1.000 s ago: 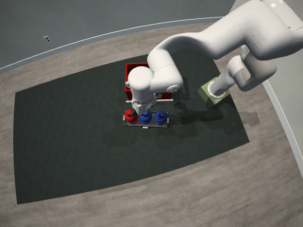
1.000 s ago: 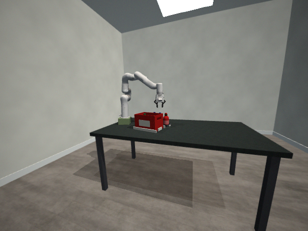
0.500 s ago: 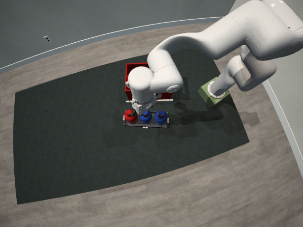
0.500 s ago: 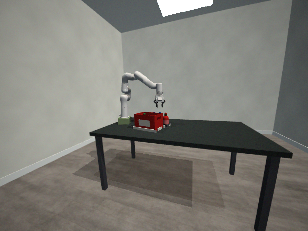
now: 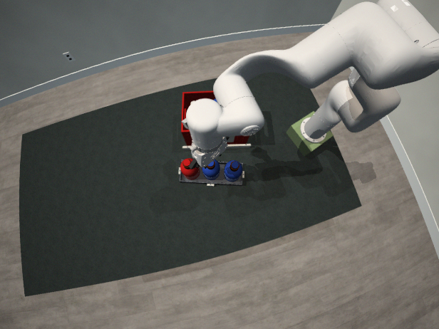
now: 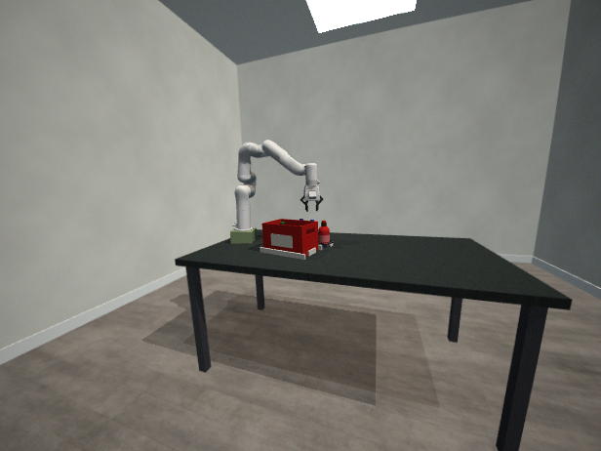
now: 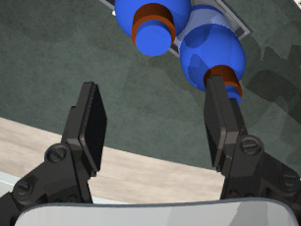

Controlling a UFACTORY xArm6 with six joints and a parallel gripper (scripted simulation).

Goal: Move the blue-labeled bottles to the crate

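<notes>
The red-labeled bottle lies 80 mm ahead of my hand, 40 mm to the right of it and 150 mm below it. Round my hand: crate (100 mm behind, 200 mm to the right, 150 mm below); then grey tray (220 mm below).
</notes>
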